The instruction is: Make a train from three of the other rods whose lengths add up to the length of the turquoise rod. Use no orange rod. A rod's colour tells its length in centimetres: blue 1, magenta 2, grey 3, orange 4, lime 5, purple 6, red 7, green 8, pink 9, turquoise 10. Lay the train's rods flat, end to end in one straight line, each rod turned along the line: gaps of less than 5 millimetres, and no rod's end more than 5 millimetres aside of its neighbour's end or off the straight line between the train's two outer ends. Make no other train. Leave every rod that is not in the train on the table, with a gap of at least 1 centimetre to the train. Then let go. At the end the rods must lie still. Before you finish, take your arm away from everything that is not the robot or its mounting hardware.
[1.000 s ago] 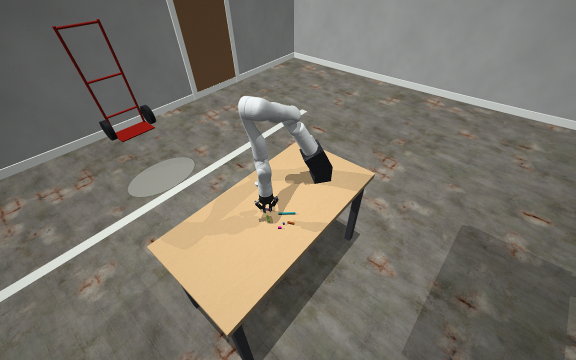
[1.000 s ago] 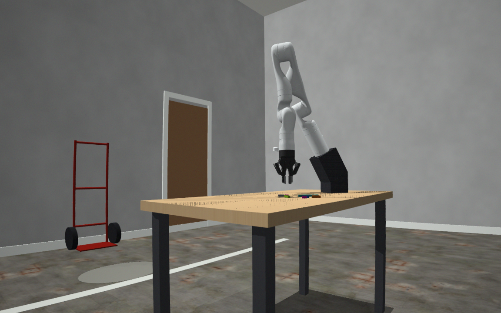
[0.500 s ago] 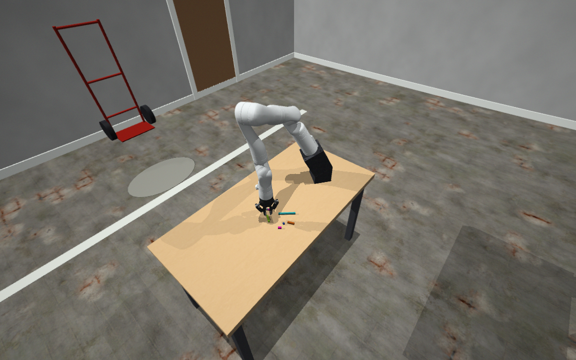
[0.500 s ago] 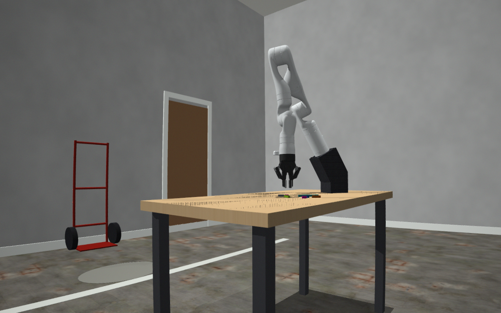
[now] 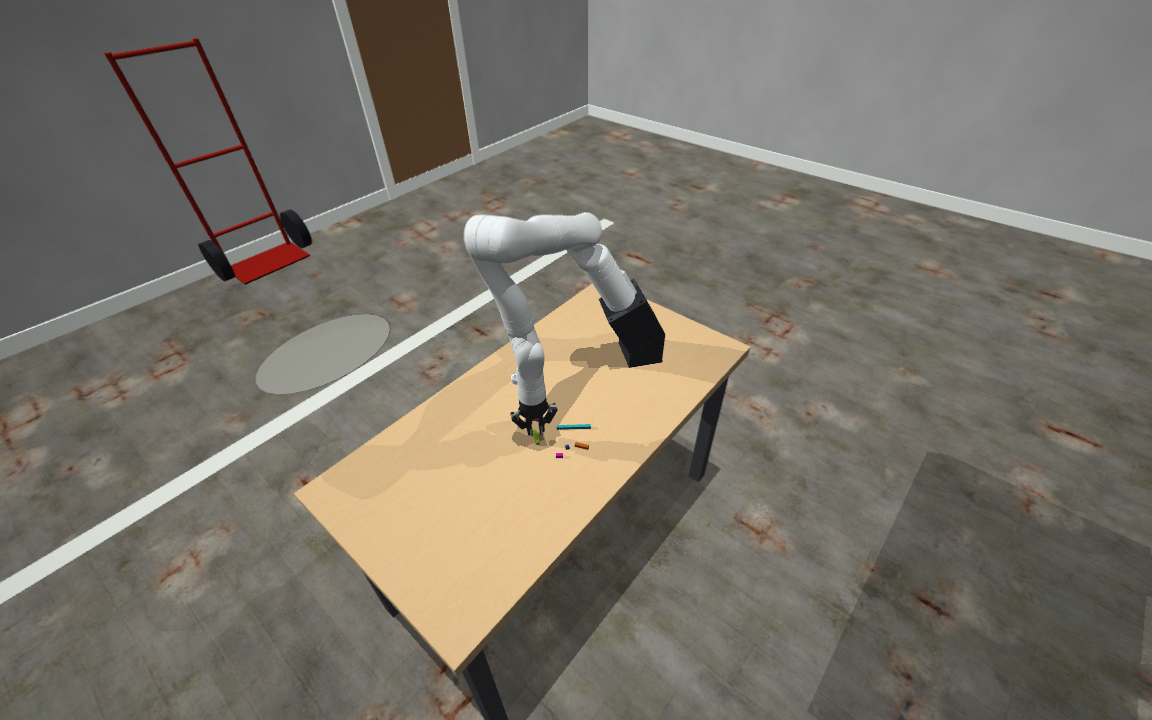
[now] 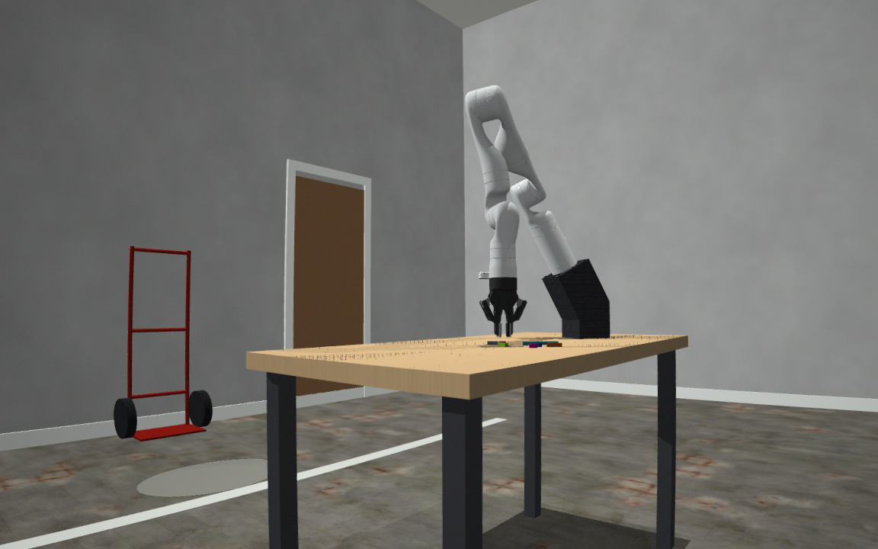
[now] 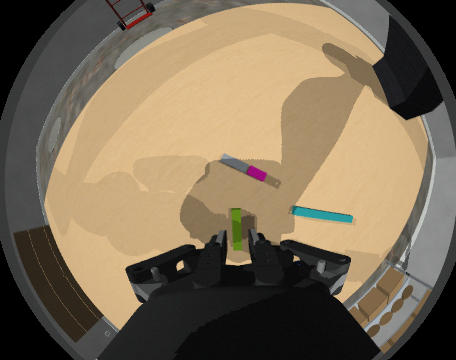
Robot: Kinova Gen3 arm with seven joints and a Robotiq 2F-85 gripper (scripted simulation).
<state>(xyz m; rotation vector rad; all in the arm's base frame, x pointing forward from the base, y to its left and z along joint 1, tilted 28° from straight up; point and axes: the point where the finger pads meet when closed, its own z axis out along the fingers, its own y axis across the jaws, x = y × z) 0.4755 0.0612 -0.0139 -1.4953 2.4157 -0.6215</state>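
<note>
My gripper is now 40 mm above the lime rod. From my hand the other things lie so: grey rod: 40 mm behind, 70 mm to the right, 40 mm below; turquoise rod: 100 mm behind, 50 mm to the left, 40 mm below; blue rod: 40 mm behind, 90 mm to the left, 40 mm below.
</note>
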